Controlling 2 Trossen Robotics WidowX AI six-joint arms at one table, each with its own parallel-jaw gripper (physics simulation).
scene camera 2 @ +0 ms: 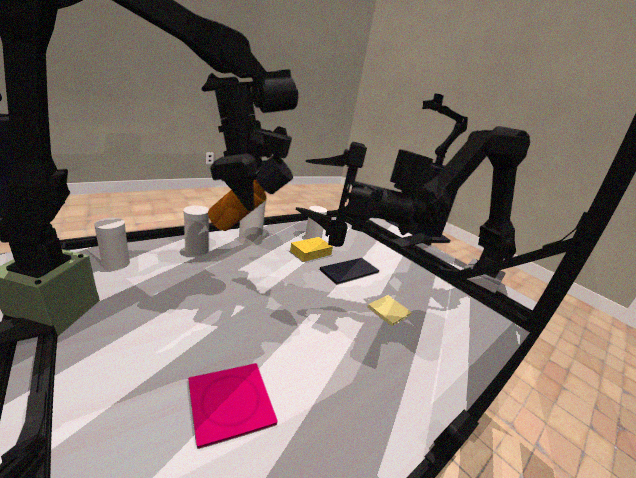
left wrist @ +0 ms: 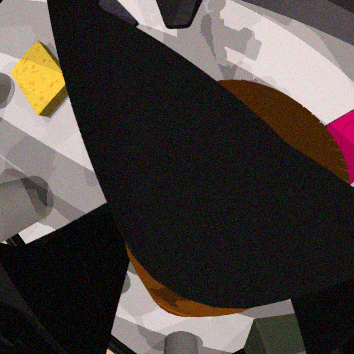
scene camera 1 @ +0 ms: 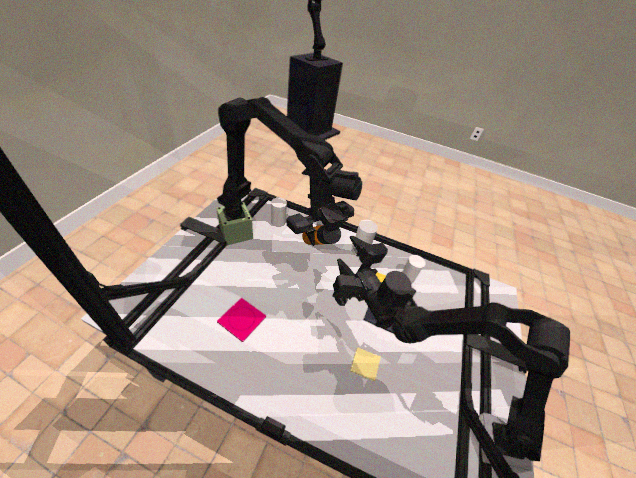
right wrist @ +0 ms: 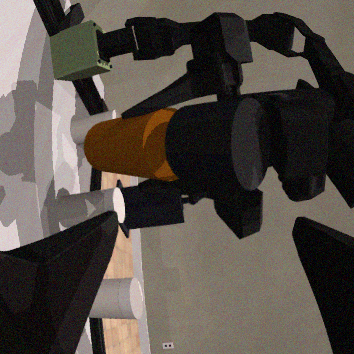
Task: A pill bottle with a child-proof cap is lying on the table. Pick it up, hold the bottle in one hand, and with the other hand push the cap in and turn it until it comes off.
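Note:
The orange pill bottle [scene camera 1: 310, 236] [scene camera 2: 229, 210] [left wrist: 290, 117] [right wrist: 125, 145] is tilted in the air above the back of the table. My left gripper [scene camera 1: 317, 226] [scene camera 2: 249, 192] is shut on it. The wide black cap [scene camera 1: 330, 235] [scene camera 2: 275, 175] [right wrist: 212, 142] is at the bottle's end facing my right gripper. My right gripper [scene camera 1: 346, 250] [scene camera 2: 303, 185] [right wrist: 210, 225] is open and empty, its fingertips pointing toward the cap and standing apart from it. In the left wrist view a black finger hides most of the bottle, and the cap cannot be made out there.
Several grey cylinders [scene camera 1: 278, 212] [scene camera 2: 196, 231] stand along the table's back edge. A yellow sponge [scene camera 2: 311, 248] [left wrist: 37, 80] and a flat dark slab [scene camera 2: 349, 270] lie below my right gripper. A pale yellow pad [scene camera 1: 366, 363] [scene camera 2: 389, 309] and a magenta square [scene camera 1: 241, 319] [scene camera 2: 231, 400] lie farther forward.

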